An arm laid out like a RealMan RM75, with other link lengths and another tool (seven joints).
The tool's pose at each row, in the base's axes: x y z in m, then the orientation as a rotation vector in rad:
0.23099, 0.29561, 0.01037, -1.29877, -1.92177, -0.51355
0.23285, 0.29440, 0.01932, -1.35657, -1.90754, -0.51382
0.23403, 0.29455, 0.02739, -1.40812, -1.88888, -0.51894
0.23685, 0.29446, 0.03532, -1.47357, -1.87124, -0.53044
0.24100, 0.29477, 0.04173, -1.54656, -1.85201, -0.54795
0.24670, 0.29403, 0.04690, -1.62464, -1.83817, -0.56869
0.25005, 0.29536, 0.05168, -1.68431, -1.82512, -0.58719
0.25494, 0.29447, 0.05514, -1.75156, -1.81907, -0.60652
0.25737, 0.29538, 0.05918, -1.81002, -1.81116, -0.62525
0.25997, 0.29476, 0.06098, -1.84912, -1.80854, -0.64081
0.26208, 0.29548, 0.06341, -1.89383, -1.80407, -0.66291
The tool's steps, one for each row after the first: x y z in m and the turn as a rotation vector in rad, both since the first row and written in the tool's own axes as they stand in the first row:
0.00572, 0.00051, -0.00722, -0.02724, -0.01671, 0.03606
0.01173, 0.00101, -0.01271, -0.05421, -0.02651, 0.06928
0.01715, 0.00292, -0.01885, -0.09303, -0.04305, 0.10599
0.02138, 0.00633, -0.02423, -0.13988, -0.06181, 0.14424
0.02370, 0.01082, -0.03008, -0.19250, -0.08761, 0.17979
0.02748, 0.01403, -0.03343, -0.23433, -0.10586, 0.20660
0.02857, 0.01786, -0.03800, -0.28154, -0.13386, 0.23181
0.03171, 0.02012, -0.04084, -0.32360, -0.15667, 0.25377
0.03217, 0.02210, -0.04334, -0.35392, -0.17348, 0.26562
0.03403, 0.02412, -0.04516, -0.39118, -0.19116, 0.27814

